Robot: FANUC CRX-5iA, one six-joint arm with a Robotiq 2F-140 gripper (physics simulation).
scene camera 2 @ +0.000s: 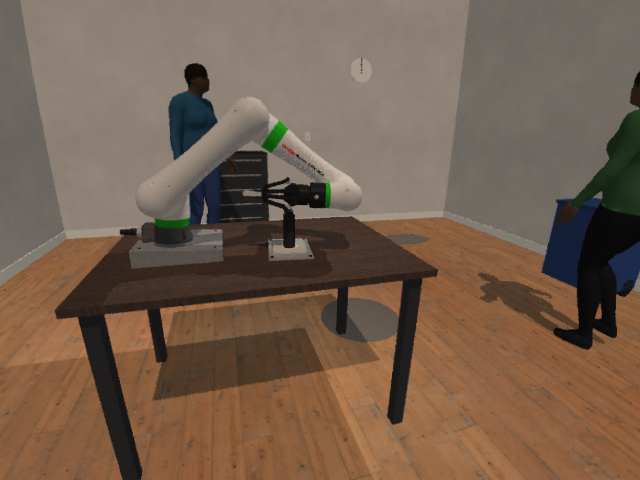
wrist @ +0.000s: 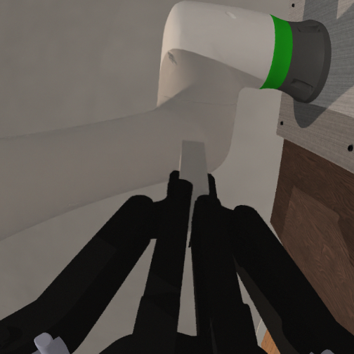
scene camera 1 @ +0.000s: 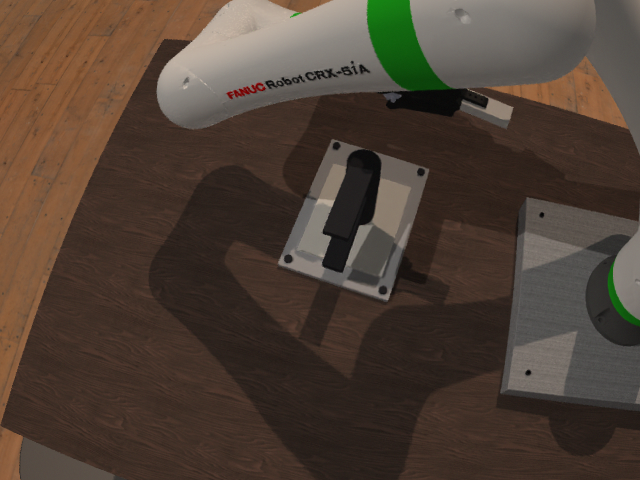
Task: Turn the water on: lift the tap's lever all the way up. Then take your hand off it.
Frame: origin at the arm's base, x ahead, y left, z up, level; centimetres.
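Seen in the pictures: gripper, fingertip midpoint: (scene camera 2: pixel 243 193) (scene camera 1: pixel 510 118); arm's base, link origin: (scene camera 2: pixel 173 239) (scene camera 1: pixel 624 300).
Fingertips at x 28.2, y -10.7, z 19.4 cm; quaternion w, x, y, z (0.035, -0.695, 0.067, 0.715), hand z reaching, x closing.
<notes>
Pixels of each thing's top centre, then the offset from my fingertips to it. "spot": a spot on its surface instead. Level surfaces: height alone.
- black tap, surface spot: (scene camera 1: pixel 364 157) spot: dz -10.0, dx +17.4, dy +5.4 cm
- narrower spout, top centre: (scene camera 1: pixel 346 223) dz -14.7, dx +17.6, dy +13.3 cm
- dark wooden table, surface height: dz -24.6 cm
The black tap (scene camera 1: pixel 364 157) (scene camera 2: pixel 288 229) stands on a pale plate (scene camera 1: pixel 305 268) (scene camera 2: pixel 273 254) screwed to the table. In scene camera 1, its broad flat lever (scene camera 1: pixel 348 204) reaches out over the narrower spout (scene camera 1: pixel 338 254); its exact tilt is hard to judge. In scene camera 2, the lever is not plainly visible. My gripper (scene camera 1: pixel 486 111) (scene camera 2: pixel 253 193) (wrist: pixel 190 158) is shut and empty, its light fingertips together. It lies level, higher than the post and beyond it in scene camera 1, pointing toward the arm's base. A gap shows between gripper and tap there. The tap does not show in the wrist view.
The arm's grey base block (scene camera 1: pixel 547 310) (scene camera 2: pixel 175 254) (wrist: pixel 300 120) sits on the dark wooden table (scene camera 1: pixel 129 330) (scene camera 2: pixel 248 281) (wrist: pixel 310 225). My forearm passes above the tap's far side in scene camera 1. Two people, a drawer cabinet (scene camera 2: pixel 248 180) and a blue bin (scene camera 2: pixel 560 253) stand beyond the table.
</notes>
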